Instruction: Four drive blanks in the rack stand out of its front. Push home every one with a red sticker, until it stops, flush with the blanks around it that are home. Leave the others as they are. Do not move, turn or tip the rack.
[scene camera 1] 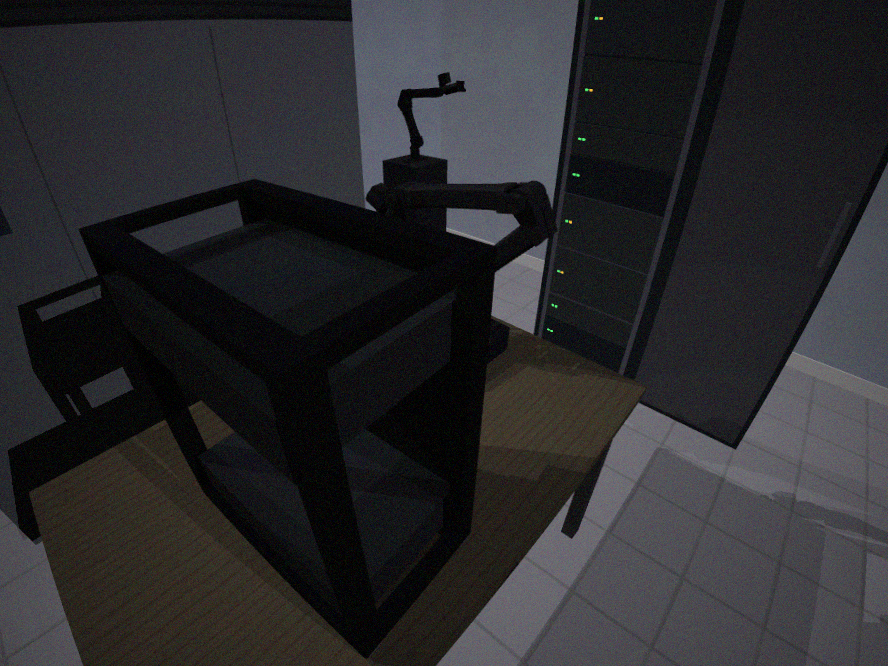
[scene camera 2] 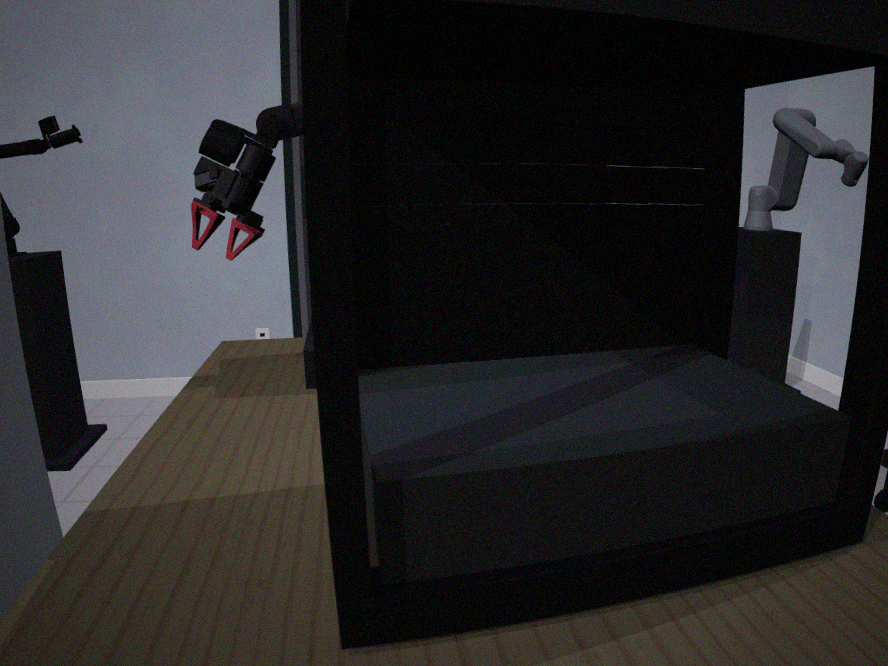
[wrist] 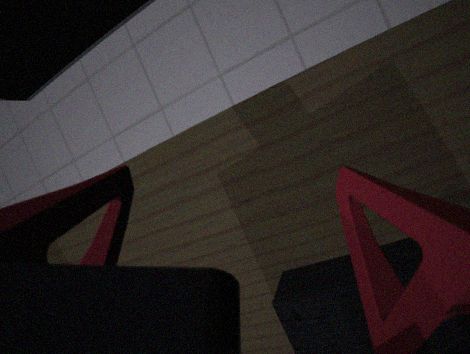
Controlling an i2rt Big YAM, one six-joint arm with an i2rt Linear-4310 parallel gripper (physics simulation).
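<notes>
Black rack visible. My gripper visible, wrist view as well.
</notes>
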